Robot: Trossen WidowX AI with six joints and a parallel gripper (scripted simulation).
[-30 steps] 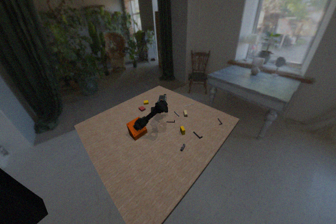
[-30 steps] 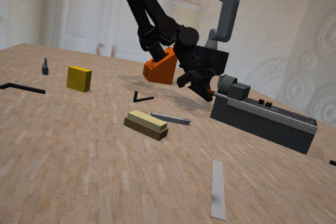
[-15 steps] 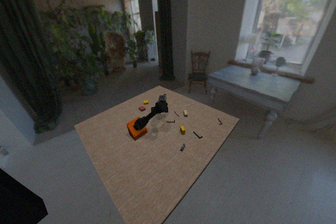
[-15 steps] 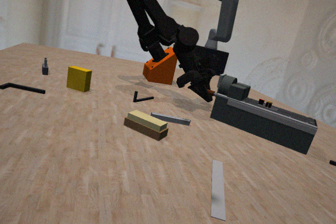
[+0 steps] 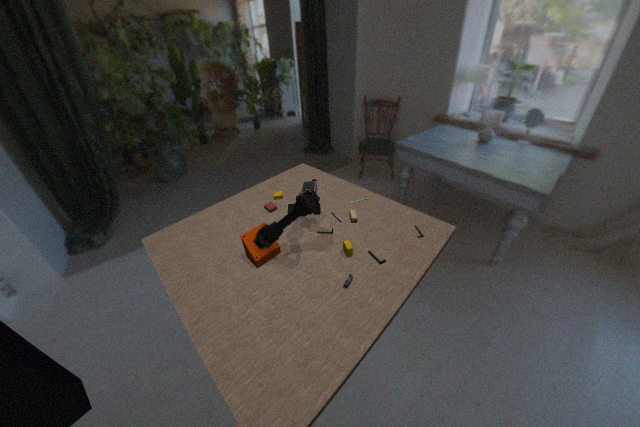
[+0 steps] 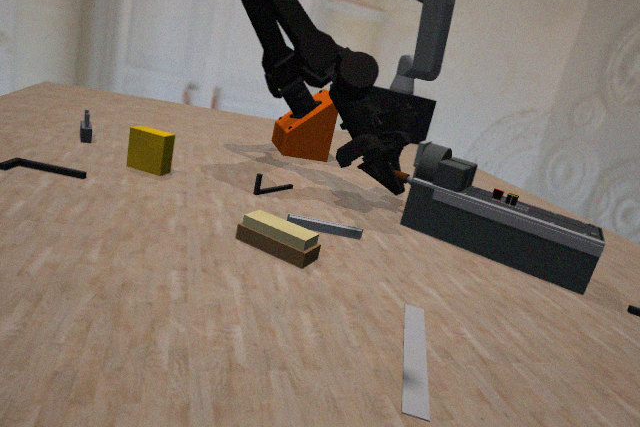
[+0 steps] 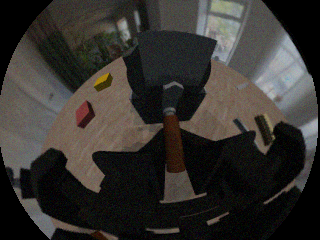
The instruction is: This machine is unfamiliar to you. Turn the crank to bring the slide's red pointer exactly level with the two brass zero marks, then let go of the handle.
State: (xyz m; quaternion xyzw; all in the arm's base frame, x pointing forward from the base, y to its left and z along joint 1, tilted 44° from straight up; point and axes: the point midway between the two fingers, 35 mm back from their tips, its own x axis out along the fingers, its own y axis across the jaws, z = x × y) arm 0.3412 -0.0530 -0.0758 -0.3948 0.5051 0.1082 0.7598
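Now: the brown crank handle 20 mm behind my gripper tip, 10 mm to the right of it and 30 mm above it. The rest, counted from my gripper tip: red pointer (120 mm ahead, 80 mm to the left, 50 mm above); then red block (70 mm behind, 240 mm to the left, 20 mm below); then grey bar (80 mm ahead, 170 mm to the right, 30 mm below).
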